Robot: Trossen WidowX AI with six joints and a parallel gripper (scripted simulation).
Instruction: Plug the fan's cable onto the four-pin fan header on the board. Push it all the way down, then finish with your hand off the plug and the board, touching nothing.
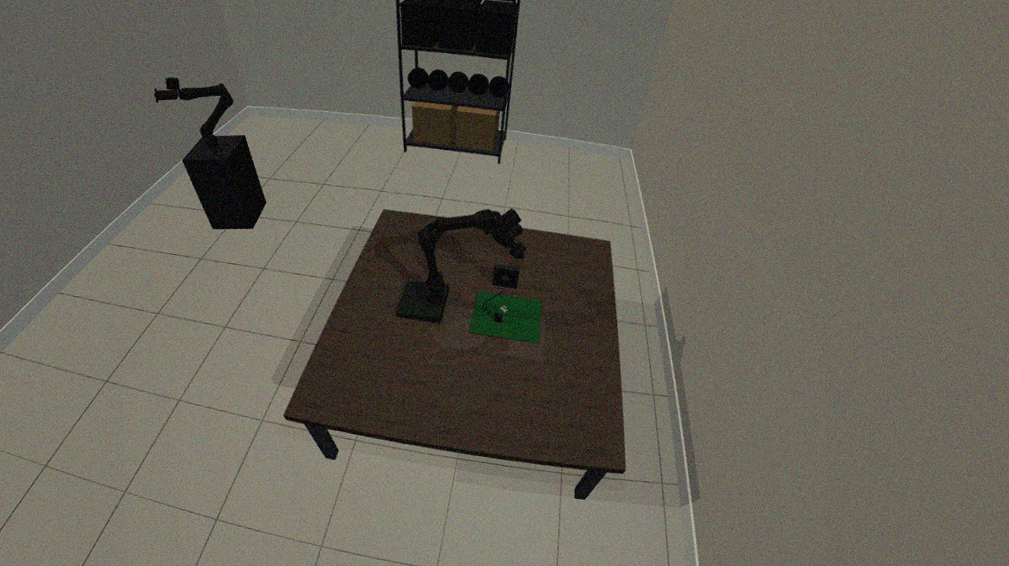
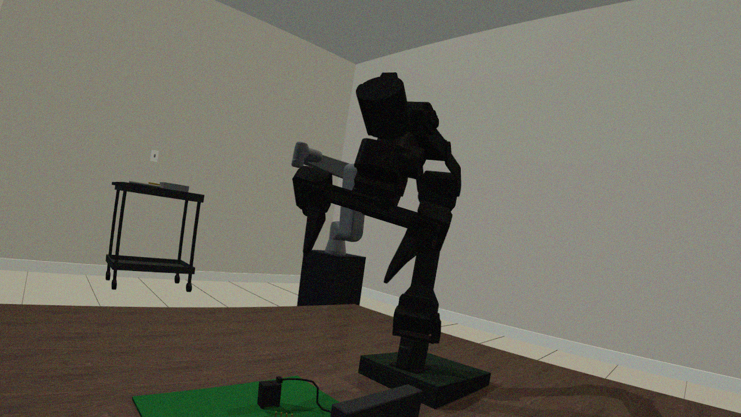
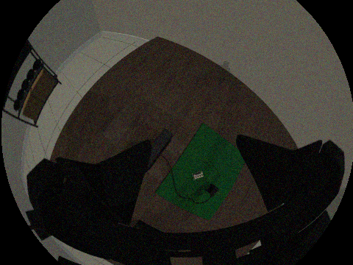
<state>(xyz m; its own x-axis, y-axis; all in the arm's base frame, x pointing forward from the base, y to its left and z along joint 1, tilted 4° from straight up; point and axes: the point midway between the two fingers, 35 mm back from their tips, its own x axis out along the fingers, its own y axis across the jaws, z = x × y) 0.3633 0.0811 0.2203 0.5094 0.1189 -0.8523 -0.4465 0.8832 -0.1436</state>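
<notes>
My gripper tip is 23 cm above the dark plug, 17 cm to the left of it and 8 cm past it. The rest, counted from my gripper tip: black fan: 20 cm below, 4 cm to the left, 3 cm behind; then green board: 27 cm below, 15 cm to the right, 4 cm behind.
</notes>
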